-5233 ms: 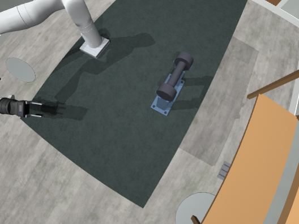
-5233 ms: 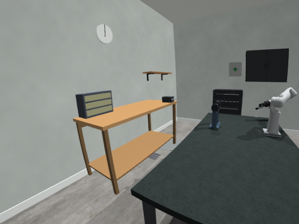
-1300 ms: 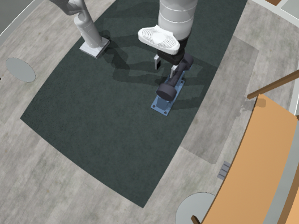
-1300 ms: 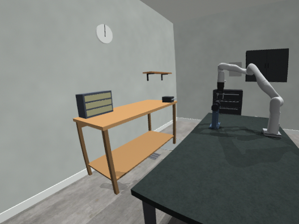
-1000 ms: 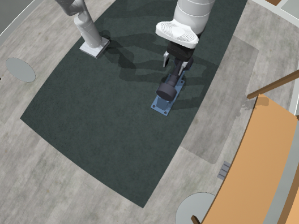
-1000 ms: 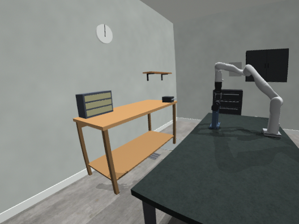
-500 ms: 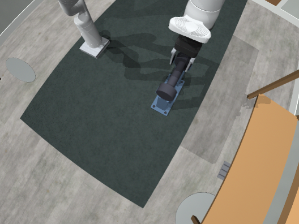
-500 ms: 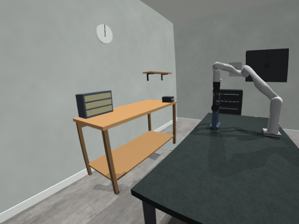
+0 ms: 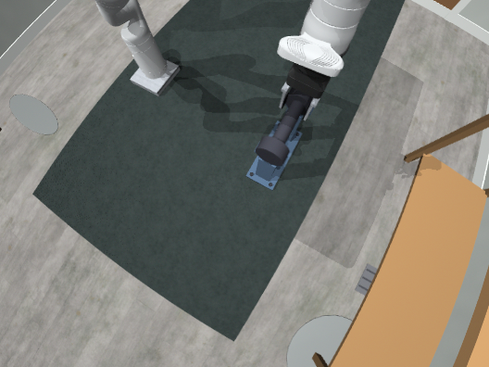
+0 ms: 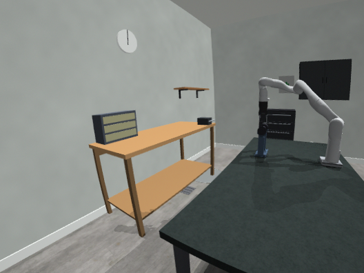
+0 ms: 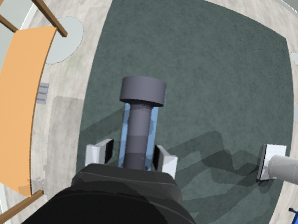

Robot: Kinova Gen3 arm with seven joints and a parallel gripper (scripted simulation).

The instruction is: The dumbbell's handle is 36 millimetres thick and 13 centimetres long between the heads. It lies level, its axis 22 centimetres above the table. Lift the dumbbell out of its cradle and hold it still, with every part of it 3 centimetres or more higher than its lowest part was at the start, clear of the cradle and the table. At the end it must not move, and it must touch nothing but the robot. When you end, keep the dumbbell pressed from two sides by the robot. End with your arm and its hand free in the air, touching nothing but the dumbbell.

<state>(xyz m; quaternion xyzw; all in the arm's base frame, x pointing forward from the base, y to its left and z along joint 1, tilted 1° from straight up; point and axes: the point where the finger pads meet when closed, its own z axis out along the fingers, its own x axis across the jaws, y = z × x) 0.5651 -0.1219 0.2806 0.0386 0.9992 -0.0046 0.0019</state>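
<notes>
Now: hand 80 mm above the dark grey dumbbell. The rest, counted from my hand: blue cradle: 210 mm below.
</notes>
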